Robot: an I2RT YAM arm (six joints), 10 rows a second.
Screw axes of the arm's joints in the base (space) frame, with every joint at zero. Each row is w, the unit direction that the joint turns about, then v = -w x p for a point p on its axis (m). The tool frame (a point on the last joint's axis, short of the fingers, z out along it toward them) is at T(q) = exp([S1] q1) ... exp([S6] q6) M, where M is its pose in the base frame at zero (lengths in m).
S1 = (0, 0, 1, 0, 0, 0)
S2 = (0, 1, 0, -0.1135, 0, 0.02)
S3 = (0, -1, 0, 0.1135, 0, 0.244)
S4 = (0, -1, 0, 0.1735, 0, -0.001)
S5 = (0, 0, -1, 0, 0.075, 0)
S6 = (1, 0, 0, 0, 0.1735, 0)
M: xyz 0.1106 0 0.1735 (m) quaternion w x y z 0.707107 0 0.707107 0
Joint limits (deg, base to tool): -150..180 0..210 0..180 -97..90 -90..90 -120..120
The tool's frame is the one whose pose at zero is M.
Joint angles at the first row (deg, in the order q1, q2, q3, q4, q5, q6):
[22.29 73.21 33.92 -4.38 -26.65 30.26]
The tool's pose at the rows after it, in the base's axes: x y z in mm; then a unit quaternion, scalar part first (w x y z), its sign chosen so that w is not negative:
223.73, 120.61, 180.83, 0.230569, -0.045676, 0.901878, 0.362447
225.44, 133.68, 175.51, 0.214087, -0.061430, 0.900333, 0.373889
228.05, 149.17, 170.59, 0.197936, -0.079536, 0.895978, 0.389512
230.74, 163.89, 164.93, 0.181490, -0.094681, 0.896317, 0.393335
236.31, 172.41, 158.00, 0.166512, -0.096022, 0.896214, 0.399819
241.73, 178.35, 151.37, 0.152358, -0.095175, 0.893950, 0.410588
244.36, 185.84, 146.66, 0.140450, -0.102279, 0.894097, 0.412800
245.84, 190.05, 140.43, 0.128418, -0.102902, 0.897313, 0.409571
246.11, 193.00, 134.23, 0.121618, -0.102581, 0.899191, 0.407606
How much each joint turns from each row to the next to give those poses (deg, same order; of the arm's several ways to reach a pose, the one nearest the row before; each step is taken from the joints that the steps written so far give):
[2.40 2.23 1.06 -0.21 -0.30 -0.05]
[2.32 2.85 0.77 1.74 -1.02 0.66]
[2.50 3.33 1.20 2.33 -1.41 0.84]
[2.30 3.44 1.69 0.92 -0.37 0.28]
[0.73 3.34 1.37 1.32 -1.04 0.81]
[0.24 2.90 1.02 1.63 -1.65 0.92]
[0.84 2.26 1.28 0.18 -0.67 -0.04]
[0.48 1.89 0.74 -0.18 -0.16 0.07]
[0.43 1.48 0.11 0.71 0.05 0.25]

